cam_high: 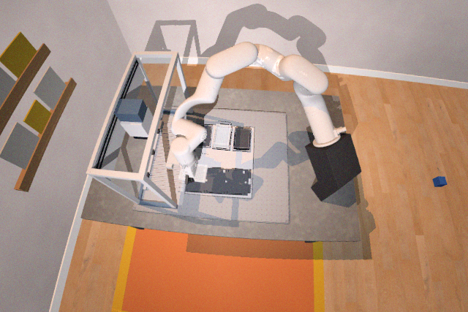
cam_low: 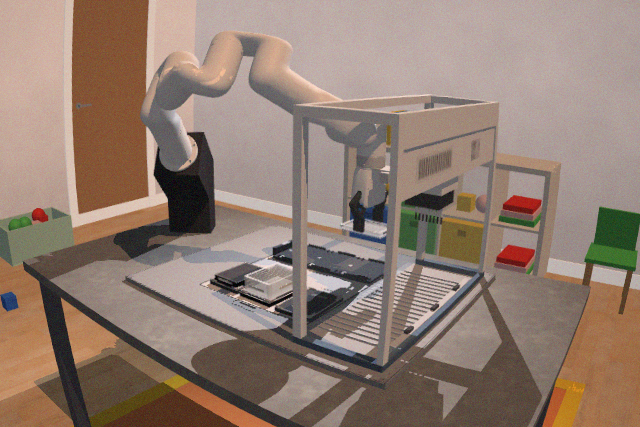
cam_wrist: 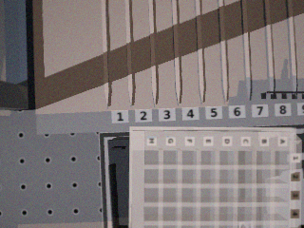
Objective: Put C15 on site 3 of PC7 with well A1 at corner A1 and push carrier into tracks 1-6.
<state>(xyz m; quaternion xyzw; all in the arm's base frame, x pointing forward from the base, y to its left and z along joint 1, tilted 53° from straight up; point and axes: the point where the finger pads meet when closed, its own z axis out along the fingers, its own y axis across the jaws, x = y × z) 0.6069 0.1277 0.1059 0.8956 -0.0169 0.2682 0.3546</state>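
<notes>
Right now my hand is 10 mm above the pale 96-well plate. Also, from my hand: dark plate C16: 270 mm behind, 200 mm to the right, 120 mm below; then dark plate carrier PC7: 120 mm below, 110 mm behind, 20 mm to the left; then white deep-well block: 230 mm to the right, 160 mm behind, 110 mm below.
</notes>
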